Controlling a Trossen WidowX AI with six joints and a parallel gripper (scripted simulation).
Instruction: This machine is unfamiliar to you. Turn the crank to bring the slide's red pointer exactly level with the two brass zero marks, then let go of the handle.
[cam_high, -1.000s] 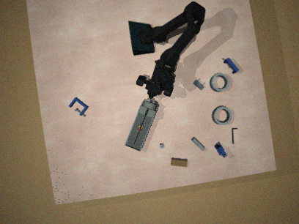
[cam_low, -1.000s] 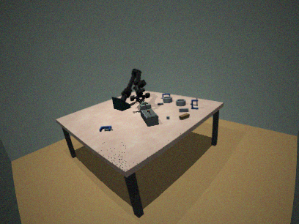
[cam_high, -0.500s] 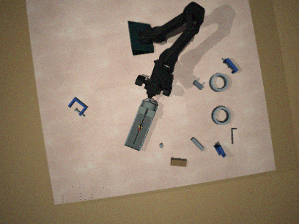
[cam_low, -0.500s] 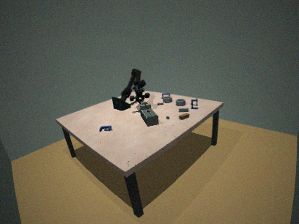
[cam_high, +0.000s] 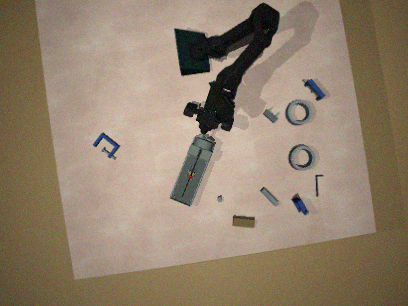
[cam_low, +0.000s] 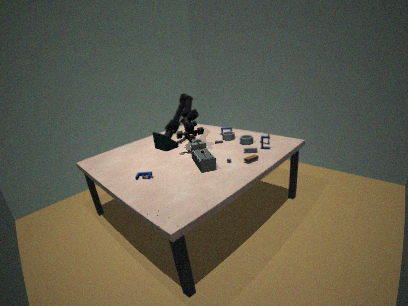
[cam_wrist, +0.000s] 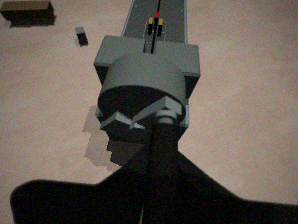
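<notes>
Right now my gripper tip is 17 cm short of the red pointer, 7 cm to the left of it and 1 cm above it. The rest, counted from my gripper tip: small grey cube: 28 cm ahead, 3 cm to the left, 8 cm below; then grey bar: 29 cm ahead, 24 cm to the left, 7 cm below; then dark handle: 2 cm behind, 1 cm to the left, 3 cm above.
</notes>
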